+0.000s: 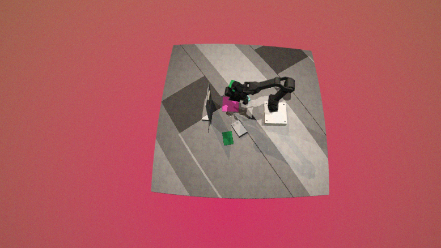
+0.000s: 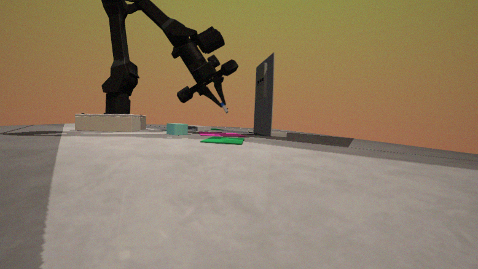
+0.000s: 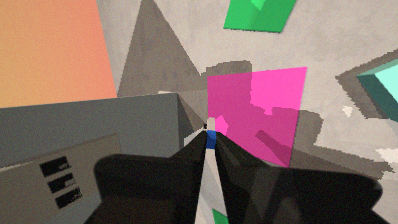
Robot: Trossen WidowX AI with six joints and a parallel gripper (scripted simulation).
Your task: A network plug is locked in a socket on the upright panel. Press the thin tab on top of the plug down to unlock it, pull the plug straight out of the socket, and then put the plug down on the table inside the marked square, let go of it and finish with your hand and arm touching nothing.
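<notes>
Right now my gripper tip is 10 mm past the magenta marked square and 80 mm above it. From my gripper tip the other things lie so: teal block 130 mm behind, 20 mm to the right, 70 mm below; then upright grey panel 160 mm ahead, 20 mm to the left, 30 mm above; then network plug right at my gripper tip.
</notes>
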